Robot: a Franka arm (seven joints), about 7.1 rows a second.
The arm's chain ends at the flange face. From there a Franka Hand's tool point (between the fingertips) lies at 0.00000 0.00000 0.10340 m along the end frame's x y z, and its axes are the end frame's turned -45 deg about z.
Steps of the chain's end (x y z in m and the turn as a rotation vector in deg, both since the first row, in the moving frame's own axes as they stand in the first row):
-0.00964, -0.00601, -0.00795, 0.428, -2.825, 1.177
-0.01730, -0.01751, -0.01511, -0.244, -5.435, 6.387
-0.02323, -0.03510, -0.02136, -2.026, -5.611, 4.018
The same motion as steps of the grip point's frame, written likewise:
-0.00558, -0.01525, -0.00808, 2.300, -1.695, 1.177
-0.00670, -0.03162, -0.01558, 3.671, -4.016, 6.387
-0.00117, -0.04615, -0.02192, 2.535, -5.400, 4.018

